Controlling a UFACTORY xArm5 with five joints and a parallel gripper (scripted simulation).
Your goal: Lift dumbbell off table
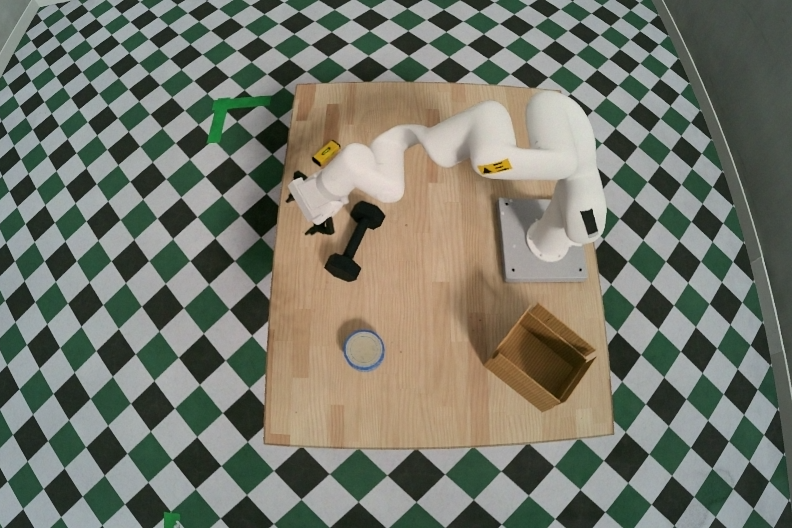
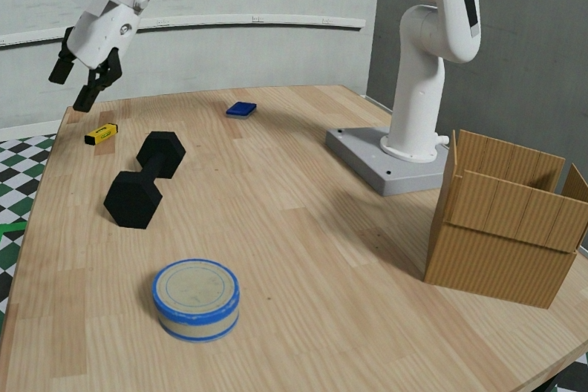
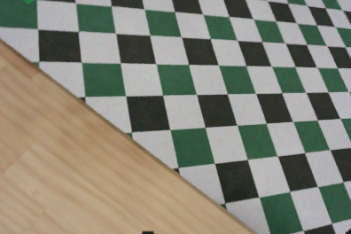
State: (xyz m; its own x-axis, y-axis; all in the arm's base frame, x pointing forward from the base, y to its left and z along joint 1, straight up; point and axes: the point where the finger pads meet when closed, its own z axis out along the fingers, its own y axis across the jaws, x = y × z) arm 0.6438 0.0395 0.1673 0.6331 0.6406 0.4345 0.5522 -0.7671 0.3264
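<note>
Right now the black dumbbell is 16 cm below my hand, 12 cm behind it and 1 cm to the right of it. Also, from my hand: cardboard box (59 cm behind, 31 cm to the left, 13 cm below).
</note>
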